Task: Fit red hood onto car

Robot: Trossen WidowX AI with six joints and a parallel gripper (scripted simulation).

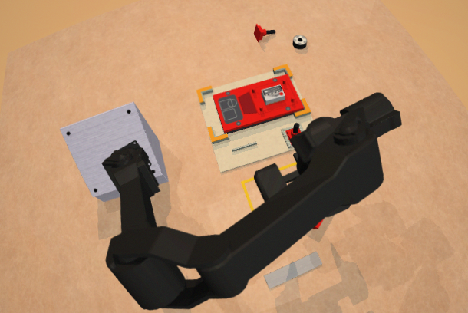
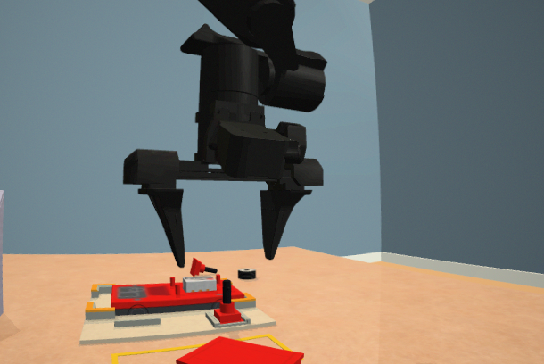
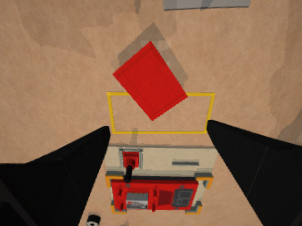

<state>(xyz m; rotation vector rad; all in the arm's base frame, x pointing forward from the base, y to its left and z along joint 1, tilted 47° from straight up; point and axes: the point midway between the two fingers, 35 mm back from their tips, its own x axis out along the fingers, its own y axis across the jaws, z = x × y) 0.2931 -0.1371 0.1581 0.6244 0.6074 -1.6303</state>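
Now: gripper tip 20 mm to the left of the red hood and 100 mm above it. Round my gripper tip: beige jig plate 20 mm ahead, 240 mm to the left, 100 mm below; then black wheel 230 mm ahead, 380 mm to the left, 100 mm below; then grey engine block 70 mm ahead, 250 mm to the left, 90 mm below.
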